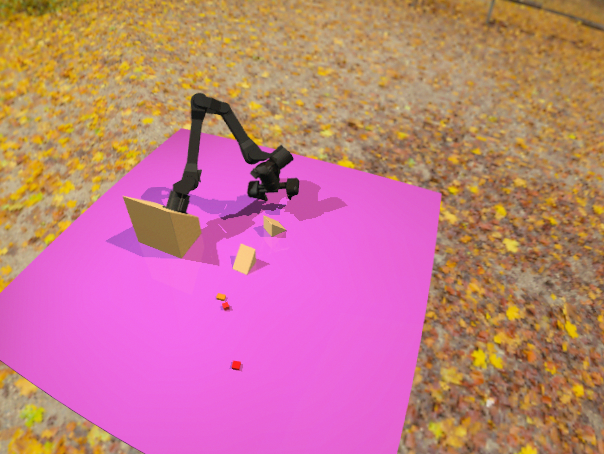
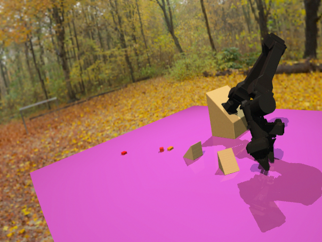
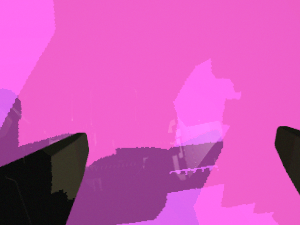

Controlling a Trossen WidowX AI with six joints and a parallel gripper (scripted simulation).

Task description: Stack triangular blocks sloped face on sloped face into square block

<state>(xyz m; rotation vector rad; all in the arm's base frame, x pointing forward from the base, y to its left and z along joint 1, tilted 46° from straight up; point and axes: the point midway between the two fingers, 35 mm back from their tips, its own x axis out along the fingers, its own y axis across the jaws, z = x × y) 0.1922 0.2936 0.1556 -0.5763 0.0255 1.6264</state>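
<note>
The triangular block is 14 cm to the right of my gripper tip and 5 cm ahead of it. Round my gripper tip: tan wooden square block: 31 cm to the right, 6 cm ahead; then orange piece: 47 cm to the right, 7 cm ahead, 1 cm below.
</note>
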